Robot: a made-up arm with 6 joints.
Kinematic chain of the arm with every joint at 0, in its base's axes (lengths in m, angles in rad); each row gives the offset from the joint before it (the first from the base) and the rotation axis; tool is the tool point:
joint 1: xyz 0 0 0.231 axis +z
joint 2: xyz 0 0 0 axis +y
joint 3: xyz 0 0 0.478 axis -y
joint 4: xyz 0 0 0 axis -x
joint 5: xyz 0.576 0 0 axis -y
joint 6: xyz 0 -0.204 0 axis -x
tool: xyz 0 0 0
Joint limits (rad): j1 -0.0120..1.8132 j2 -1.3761..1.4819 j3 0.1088..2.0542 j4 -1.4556..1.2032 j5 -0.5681..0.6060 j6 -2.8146..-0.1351
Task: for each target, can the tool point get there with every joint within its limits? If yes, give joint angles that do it. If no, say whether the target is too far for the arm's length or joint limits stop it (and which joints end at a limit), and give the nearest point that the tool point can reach.
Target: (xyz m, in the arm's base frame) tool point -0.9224 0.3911 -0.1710
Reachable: no: joint limits stop it (at a limit: joint 1, joint 2, joint 3, joint 4) | nearest point -0.9677 -0.0617 -0.0230 | short by 0.479 m
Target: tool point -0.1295 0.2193 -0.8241
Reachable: no: joint limits stop it (at a limit: joint 1, joint 2, joint 3, joint 4) | nearest point -0.0710 0.3848 -0.3311 | short by 0.523 m
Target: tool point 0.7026 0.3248 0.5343
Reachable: yes | joints 0.5573 0.3881 0.4584 -1.0810 -0.2167 -2.2097
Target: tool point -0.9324 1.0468 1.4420
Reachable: no: too far | nearest point -0.1642 0.7617 0.9916 | short by 0.935 m
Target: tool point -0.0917 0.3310 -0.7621
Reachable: no: joint limits stop it (at a limit: joint 1, joint 2, joint 4) | nearest point -0.0729 0.3924 -0.3322 | short by 0.435 m
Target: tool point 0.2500 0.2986 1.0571
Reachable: yes | joints 1.3943 -0.2422 0.3217 0.3198 -0.3554 -2.2143
